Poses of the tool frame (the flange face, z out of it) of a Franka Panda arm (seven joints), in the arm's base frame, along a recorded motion.
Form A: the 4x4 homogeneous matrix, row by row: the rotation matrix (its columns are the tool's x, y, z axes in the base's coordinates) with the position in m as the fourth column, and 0 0 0 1 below. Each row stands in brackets.
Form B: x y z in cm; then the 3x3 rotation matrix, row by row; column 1 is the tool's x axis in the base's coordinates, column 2 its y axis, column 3 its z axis. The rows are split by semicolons. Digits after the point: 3 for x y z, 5 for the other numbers.
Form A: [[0.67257 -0.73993 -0.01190 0.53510], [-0.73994 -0.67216 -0.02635 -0.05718], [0.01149 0.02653 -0.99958 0.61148], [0 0 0 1]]
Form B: 53.510 -5.718 61.148; 0.67257 -0.73993 -0.01190; -0.73994 -0.67216 -0.02635; 0.01149 0.02653 -0.99958
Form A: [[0.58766 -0.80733 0.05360 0.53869], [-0.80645 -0.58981 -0.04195 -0.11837], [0.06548 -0.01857 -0.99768 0.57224], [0 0 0 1]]
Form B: 53.869 -11.837 57.224; 0.58766 -0.80733 0.05360; -0.80645 -0.58981 -0.04195; 0.06548 -0.01857 -0.99768
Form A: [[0.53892 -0.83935 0.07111 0.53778], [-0.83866 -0.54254 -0.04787 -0.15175], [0.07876 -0.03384 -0.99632 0.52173], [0 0 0 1]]
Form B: 53.778 -15.175 52.173; 0.53892 -0.83935 0.07111; -0.83866 -0.54254 -0.04787; 0.07876 -0.03384 -0.99632
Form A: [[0.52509 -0.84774 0.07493 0.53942], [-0.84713 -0.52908 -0.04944 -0.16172], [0.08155 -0.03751 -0.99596 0.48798], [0 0 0 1]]
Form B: 53.942 -16.172 48.798; 0.52509 -0.84774 0.07493; -0.84713 -0.52908 -0.04944; 0.08155 -0.03751 -0.99596
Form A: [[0.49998 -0.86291 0.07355 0.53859], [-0.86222 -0.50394 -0.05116 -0.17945], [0.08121 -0.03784 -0.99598 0.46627], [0 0 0 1]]
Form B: 53.859 -17.945 46.627; 0.49998 -0.86291 0.07355; -0.86222 -0.50394 -0.05116; 0.08121 -0.03784 -0.99598
